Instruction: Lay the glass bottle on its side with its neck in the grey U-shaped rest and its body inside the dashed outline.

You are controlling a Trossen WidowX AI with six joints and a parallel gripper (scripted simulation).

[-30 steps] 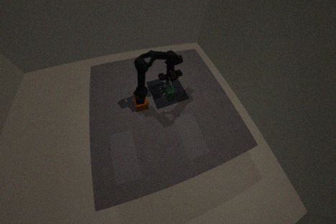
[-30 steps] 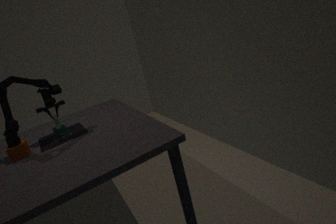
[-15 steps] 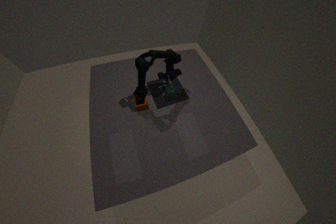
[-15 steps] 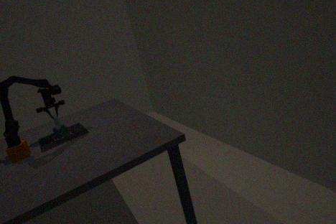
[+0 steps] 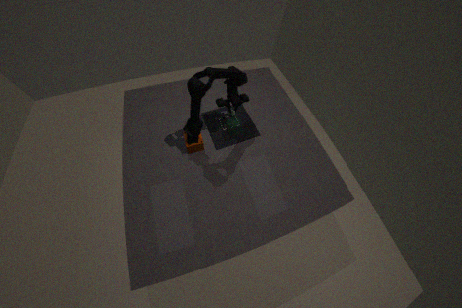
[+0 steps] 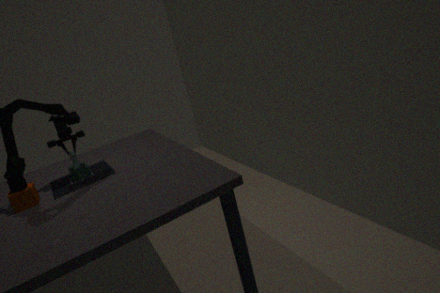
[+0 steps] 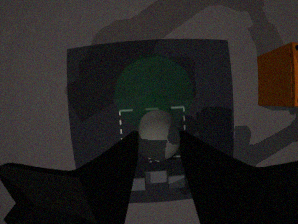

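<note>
The dark mat lies 150 mm below my gripper tip and 20 mm to the left of it. Also, from my gripper tip: glass bottle (40 mm below, 20 mm to the right).
</note>
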